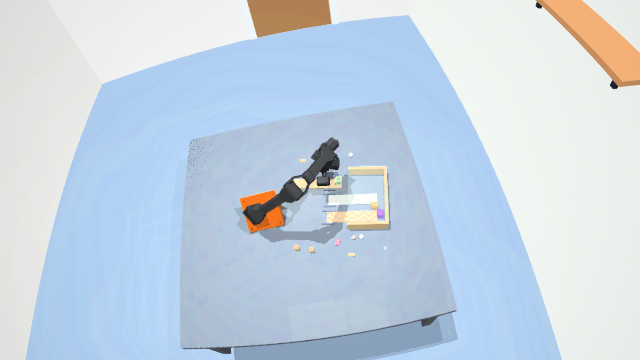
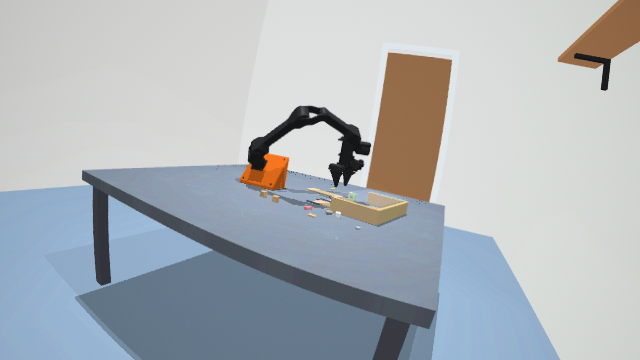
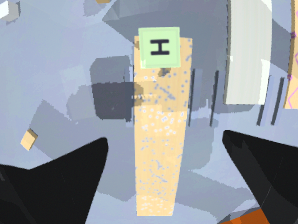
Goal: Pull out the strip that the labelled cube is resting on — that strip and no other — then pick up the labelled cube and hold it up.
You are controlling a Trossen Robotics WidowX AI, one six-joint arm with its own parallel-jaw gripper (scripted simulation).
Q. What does my gripper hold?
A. Nothing.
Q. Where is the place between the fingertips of my gripper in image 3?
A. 166, 140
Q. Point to a labelled cube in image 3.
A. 159, 47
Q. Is my gripper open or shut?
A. Open.
